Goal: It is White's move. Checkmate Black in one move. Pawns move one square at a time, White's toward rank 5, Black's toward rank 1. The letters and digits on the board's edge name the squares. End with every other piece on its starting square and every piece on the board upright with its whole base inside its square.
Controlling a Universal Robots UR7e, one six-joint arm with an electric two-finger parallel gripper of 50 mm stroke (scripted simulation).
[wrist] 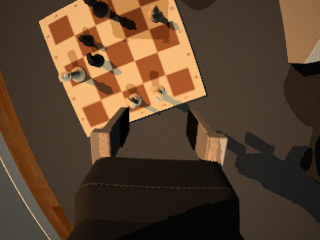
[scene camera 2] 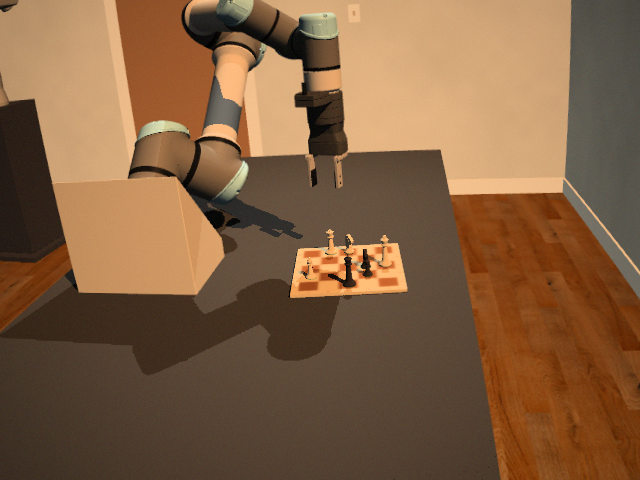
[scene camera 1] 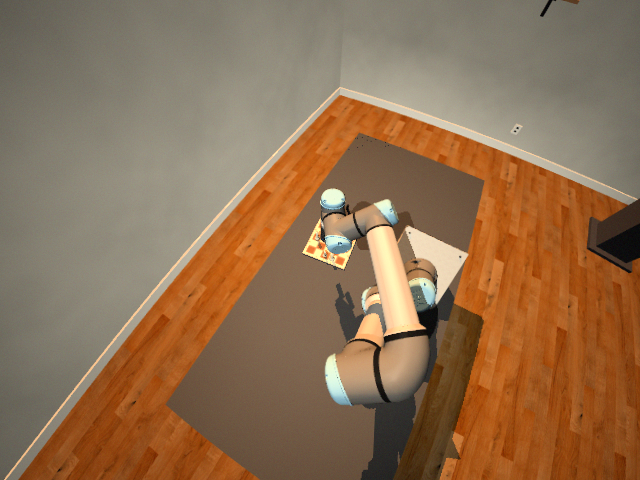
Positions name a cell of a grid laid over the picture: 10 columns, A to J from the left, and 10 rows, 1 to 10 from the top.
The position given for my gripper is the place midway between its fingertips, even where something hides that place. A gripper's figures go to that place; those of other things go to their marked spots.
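A board (wrist: E3) is sitting 31 cm from the lens, and then there's my gripper (wrist: E6), which is 16 cm from the lens.
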